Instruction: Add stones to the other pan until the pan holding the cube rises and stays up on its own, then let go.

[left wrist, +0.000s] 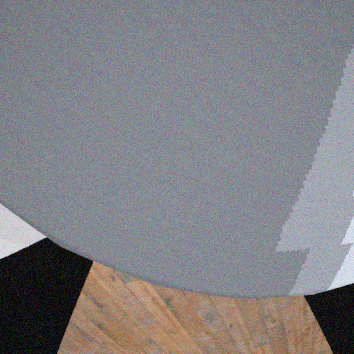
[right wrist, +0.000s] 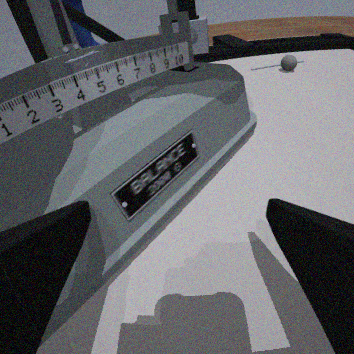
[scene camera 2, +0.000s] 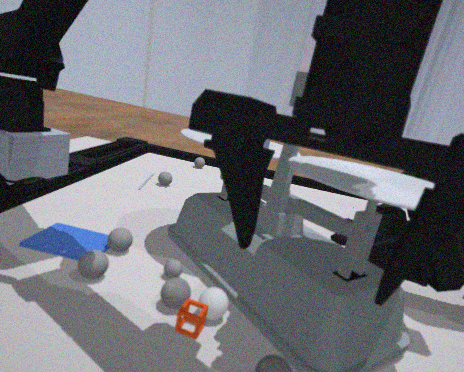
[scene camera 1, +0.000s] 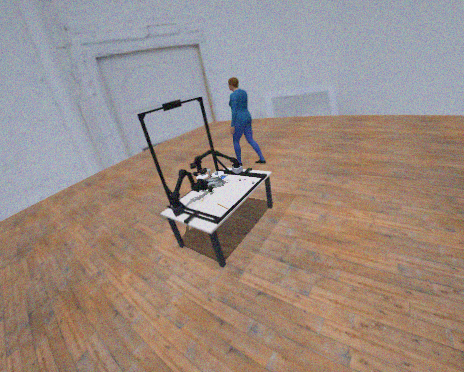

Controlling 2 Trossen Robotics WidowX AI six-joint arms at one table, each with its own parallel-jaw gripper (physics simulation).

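Places are measured from the left arm's base along level axes (x down, y left, z ahead), in metres.
Where they show: left gripper, fingertip midpoint: (scene camera 2: 304, 271); right gripper, fingertip midpoint: (right wrist: 179, 208) (scene camera 1: 210, 186); left arm's base, origin of the base link: (scene camera 2: 15, 126) (scene camera 1: 237, 167); right arm's base, origin of the base link: (scene camera 1: 176, 206).
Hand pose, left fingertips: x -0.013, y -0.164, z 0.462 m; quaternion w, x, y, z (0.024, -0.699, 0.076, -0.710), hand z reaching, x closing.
Each offset is from my left fingertips to the centre of the thing. "*": to the spot under its first point. Level surfaces: height alone.
The grey balance @[dz -0.046, dx -0.016, dy +0.145 m] (scene camera 2: 304, 295) (right wrist: 105, 147) (scene camera 1: 213, 181) stands on the white table @[dx +0.100 m] (scene camera 2: 112, 199) (scene camera 1: 230, 197). Its near pan @[dz +0.033, dx -0.055, dy +0.093 m] (scene camera 2: 360, 177) and far pan @[* dz -0.173, dx -0.043, dy +0.167 m] (scene camera 2: 197, 134) show from below the rim, so what lies on them is hidden. My left gripper (scene camera 2: 312, 273) (left wrist: 188, 224) is open and empty, its fingers straddling the base beside the near pan, whose grey face @[* dz -0.003, dx -0.055, dy +0.054 m] (left wrist: 158, 140) fills the left wrist view. My right gripper (right wrist: 179, 208) is open and empty, low over the table beside the balance's nameplate @[dz -0.014, dx +0.062, dy +0.194 m] (right wrist: 154, 173). An orange wire cube @[dz -0.081, dx +0.090, dy +0.028 m] (scene camera 2: 191, 318) lies on the table.
Several grey stones @[dz -0.213, dx +0.087, dy +0.096 m] (scene camera 2: 120, 238) @[dz -0.109, dx +0.087, dy +0.046 m] (scene camera 2: 175, 292) @[dz -0.317, dx +0.087, dy +0.358 m] (scene camera 2: 165, 178) (right wrist: 289, 62) and a white one @[dz -0.073, dx +0.087, dy +0.053 m] (scene camera 2: 215, 302) lie on the table near a blue block @[dz -0.261, dx +0.098, dy +0.076 m] (scene camera 2: 68, 240). A round grey shape @[* dz -0.005, dx +0.074, dy -0.001 m] (scene camera 2: 272, 363) shows at the bottom edge. A person (scene camera 1: 239, 114) walks behind the table. A black frame (scene camera 1: 151, 147) rises over it.
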